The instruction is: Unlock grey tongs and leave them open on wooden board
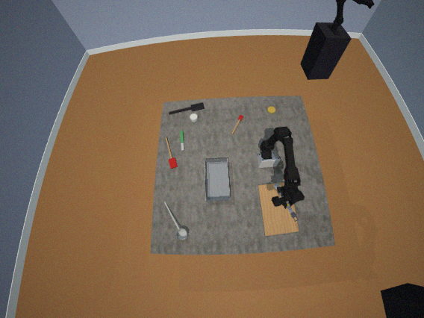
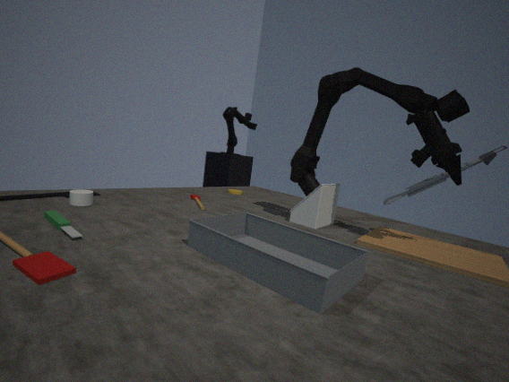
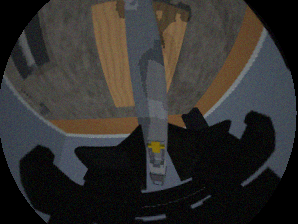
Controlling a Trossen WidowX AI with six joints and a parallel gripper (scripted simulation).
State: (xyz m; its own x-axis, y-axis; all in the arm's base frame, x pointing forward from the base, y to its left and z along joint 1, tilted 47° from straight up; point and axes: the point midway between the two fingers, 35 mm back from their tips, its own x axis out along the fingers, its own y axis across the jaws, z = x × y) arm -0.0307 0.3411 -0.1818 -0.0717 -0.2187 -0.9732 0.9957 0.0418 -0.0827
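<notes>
My gripper tip is 190 mm above the wooden board and 30 mm to the left of it. From my gripper tip the other things lie so: green-handled tool (660 mm ahead, 640 mm to the right, 190 mm below); then yellow disc (860 mm to the right, 180 mm below, 130 mm behind); then grey roasting tin (410 mm ahead, 280 mm to the right, 170 mm below).
</notes>
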